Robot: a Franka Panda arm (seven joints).
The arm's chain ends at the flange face. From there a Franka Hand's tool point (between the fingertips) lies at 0.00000 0.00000 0.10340 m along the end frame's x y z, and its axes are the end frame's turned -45 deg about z.
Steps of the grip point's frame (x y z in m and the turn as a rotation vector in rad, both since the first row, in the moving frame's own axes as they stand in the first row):
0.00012, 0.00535, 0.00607, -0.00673, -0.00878, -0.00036
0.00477, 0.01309, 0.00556, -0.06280, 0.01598, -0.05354
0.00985, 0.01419, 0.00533, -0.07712, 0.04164, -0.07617
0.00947, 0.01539, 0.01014, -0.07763, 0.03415, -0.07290
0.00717, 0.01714, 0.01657, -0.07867, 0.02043, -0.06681
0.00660, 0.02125, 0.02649, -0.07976, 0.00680, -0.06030
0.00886, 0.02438, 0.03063, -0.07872, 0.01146, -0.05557
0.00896, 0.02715, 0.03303, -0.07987, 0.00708, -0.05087
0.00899, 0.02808, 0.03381, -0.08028, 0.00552, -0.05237
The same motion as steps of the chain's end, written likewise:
0.00402, 0.00256, 0.00608, -0.01097, -0.00145, -0.00036
0.00678, 0.00262, 0.00578, -0.03311, 0.05571, -0.05354
0.00824, 0.00081, 0.00573, -0.02509, 0.08398, -0.07617
0.00931, 0.00131, 0.01051, -0.03075, 0.07904, -0.07290
0.00982, 0.00304, 0.01691, -0.04118, 0.07007, -0.06681
0.01321, 0.00522, 0.02682, -0.05159, 0.06121, -0.06030
0.01678, 0.00625, 0.03096, -0.04756, 0.06377, -0.05557
0.01905, 0.00771, 0.03336, -0.05147, 0.06148, -0.05087
0.01981, 0.00821, 0.03414, -0.05286, 0.06067, -0.05237

